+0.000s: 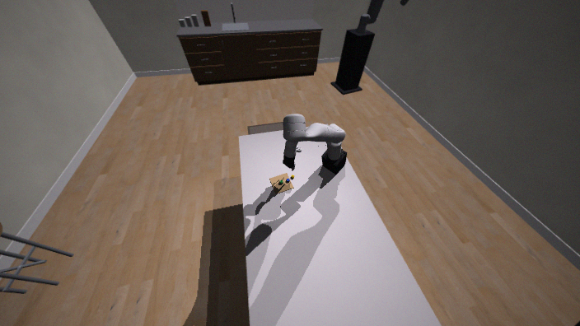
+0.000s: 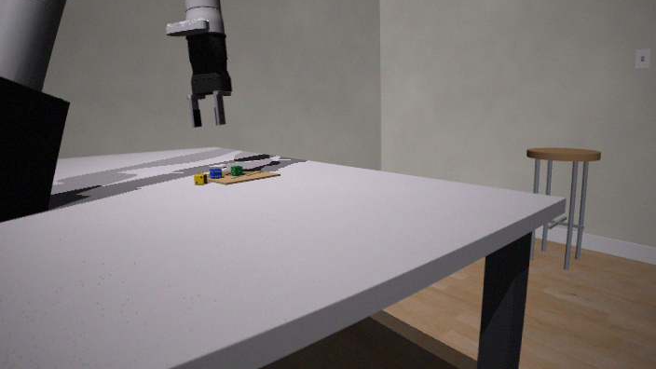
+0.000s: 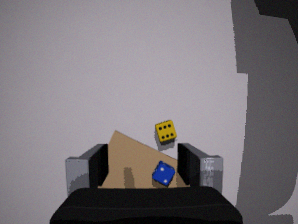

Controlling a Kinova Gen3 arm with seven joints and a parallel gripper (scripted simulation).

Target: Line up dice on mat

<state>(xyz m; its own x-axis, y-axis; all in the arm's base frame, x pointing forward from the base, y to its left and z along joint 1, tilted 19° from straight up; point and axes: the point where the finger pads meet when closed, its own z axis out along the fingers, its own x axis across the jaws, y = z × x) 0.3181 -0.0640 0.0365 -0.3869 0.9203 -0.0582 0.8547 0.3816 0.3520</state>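
The yellow die is 20 mm behind my hand, 20 mm to the left of it and 130 mm below it. Also, from my hand: tan mat (80 mm ahead, 30 mm to the left, 130 mm below); then green die (80 mm ahead, 30 mm to the left, 120 mm below); then blue die (30 mm ahead, 30 mm to the left, 120 mm below).
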